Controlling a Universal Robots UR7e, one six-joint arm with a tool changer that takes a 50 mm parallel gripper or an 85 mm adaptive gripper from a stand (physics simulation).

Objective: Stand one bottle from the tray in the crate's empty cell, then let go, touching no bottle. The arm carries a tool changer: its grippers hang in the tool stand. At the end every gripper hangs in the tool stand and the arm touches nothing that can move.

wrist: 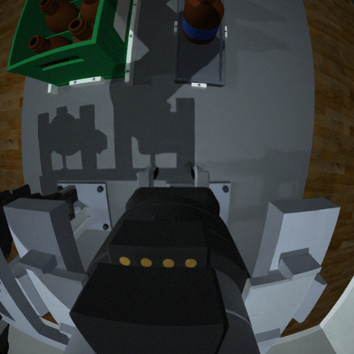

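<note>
A brown bottle with a blue band (202, 22) stands on the dark tray (212, 70) at the top of the view; its top is cut off by the frame edge. The green crate (108, 61) at the top left holds several brown bottles (60, 19); its empty cell cannot be made out. My gripper (174, 173) is open, with its two fingertips apart and nothing between them. It is between the pale uprights of the tool stand (306, 227), well short of the tray and the crate. Whether it touches the stand is hidden.
Another black gripper (9, 212) shows partly at the left edge, beside the stand's left upright (37, 225). The stand's base plates (95, 192) lie on the grey table (255, 125). White brackets sit along the crate and tray edges. Wooden floor (332, 125) shows beyond the table.
</note>
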